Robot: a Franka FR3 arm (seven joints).
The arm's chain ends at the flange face. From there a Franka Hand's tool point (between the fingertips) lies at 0.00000 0.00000 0.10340 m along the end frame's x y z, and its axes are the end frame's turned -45 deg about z.
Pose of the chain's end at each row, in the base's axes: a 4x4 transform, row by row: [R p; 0 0 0 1], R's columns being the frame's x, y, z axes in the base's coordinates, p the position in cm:
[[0.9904 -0.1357 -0.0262 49.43], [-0.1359 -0.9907 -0.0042 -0.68], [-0.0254 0.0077 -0.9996 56.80], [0 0 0 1]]
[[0.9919 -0.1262 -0.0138 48.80], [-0.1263 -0.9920 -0.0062 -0.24], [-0.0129 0.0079 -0.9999 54.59], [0 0 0 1]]
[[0.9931 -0.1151 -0.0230 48.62], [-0.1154 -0.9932 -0.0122 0.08], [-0.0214 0.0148 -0.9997 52.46], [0 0 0 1]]
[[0.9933 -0.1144 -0.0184 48.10], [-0.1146 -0.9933 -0.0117 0.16], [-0.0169 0.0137 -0.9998 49.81], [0 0 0 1]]
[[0.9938 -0.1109 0.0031 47.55], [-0.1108 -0.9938 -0.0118 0.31], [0.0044 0.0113 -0.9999 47.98], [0 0 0 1]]
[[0.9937 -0.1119 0.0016 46.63], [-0.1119 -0.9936 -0.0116 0.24], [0.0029 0.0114 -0.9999 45.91], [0 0 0 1]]
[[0.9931 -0.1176 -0.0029 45.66], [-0.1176 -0.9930 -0.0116 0.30], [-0.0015 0.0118 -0.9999 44.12], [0 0 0 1]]
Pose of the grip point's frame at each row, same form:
[[0.7963 0.6044 -0.0262 49.16], [0.6044 -0.7966 -0.0042 -0.72], [-0.0234 -0.0125 -0.9996 46.46], [0 0 0 1]]
[[0.7906 0.6121 -0.0138 48.66], [0.6121 -0.7908 -0.0062 -0.30], [-0.0147 -0.0035 -0.9999 44.25], [0 0 0 1]]
[[0.7836 0.6208 -0.0230 48.38], [0.6207 -0.7839 -0.0122 -0.05], [-0.0256 -0.0047 -0.9997 42.12], [0 0 0 1]]
[[0.7833 0.6215 -0.0184 47.91], [0.6213 -0.7834 -0.0117 0.04], [-0.0216 -0.0023 -0.9998 39.47], [0 0 0 1]]
[[0.7811 0.6243 0.0031 47.58], [0.6244 -0.7811 -0.0118 0.19], [-0.0049 0.0111 -0.9999 37.64], [0 0 0 1]]
[[0.7818 0.6235 0.0016 46.65], [0.6235 -0.7817 -0.0116 0.12], [-0.0060 0.0101 -0.9999 35.57], [0 0 0 1]]
[[0.7854 0.6191 -0.0029 45.63], [0.6190 -0.7853 -0.0116 0.18], [-0.0094 0.0073 -0.9999 33.78], [0 0 0 1]]

